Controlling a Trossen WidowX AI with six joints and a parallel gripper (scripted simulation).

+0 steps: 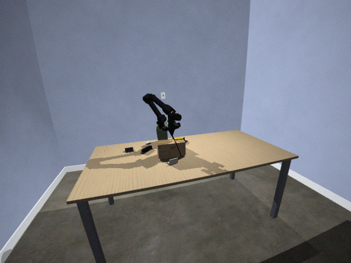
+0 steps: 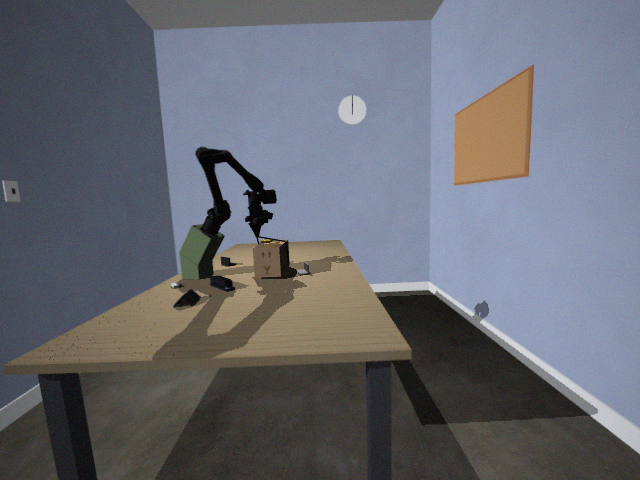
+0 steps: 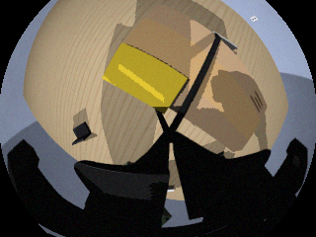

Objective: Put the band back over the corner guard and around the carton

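My hand is 130 mm above the brown carton, 70 mm short of it and 30 mm to the left of it. Round my hand: white piece (320 mm behind, 200 mm below, 190 mm to the right).
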